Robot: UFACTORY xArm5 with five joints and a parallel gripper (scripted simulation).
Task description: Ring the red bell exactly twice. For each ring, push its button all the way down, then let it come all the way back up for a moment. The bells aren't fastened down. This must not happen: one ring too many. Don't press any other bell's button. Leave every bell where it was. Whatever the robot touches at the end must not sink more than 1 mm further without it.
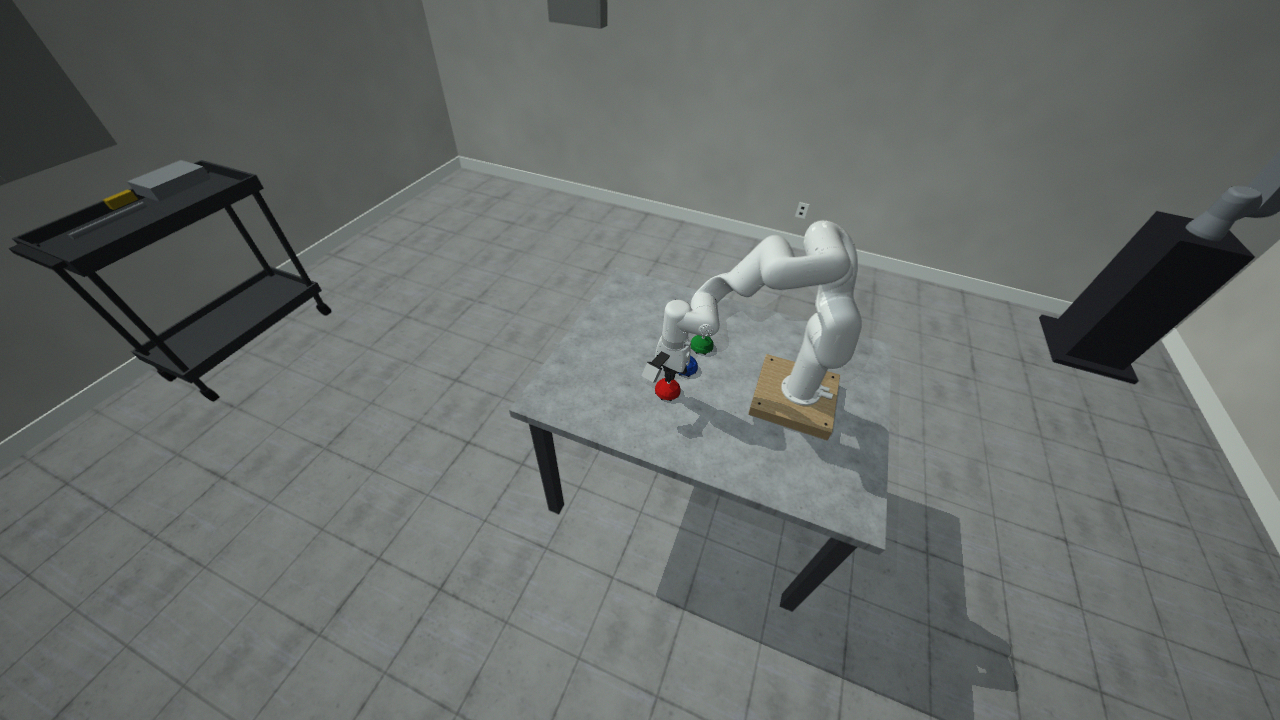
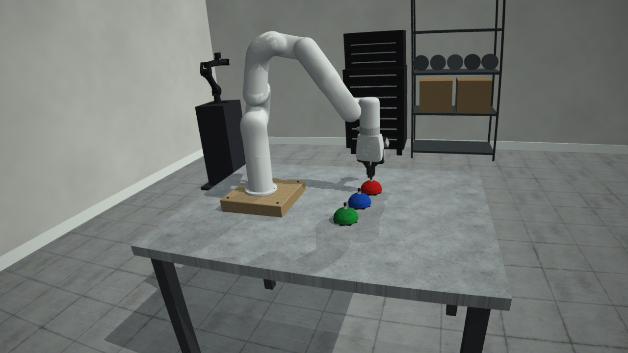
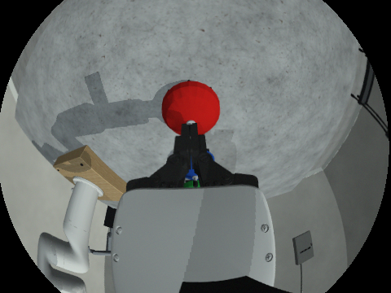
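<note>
My hand is 4 cm above the red bell. From my hand the other things lie so: green bell: 25 cm to the right, 4 cm below, 4 cm behind; blue bell: 12 cm to the right, 4 cm below, 2 cm behind.
</note>
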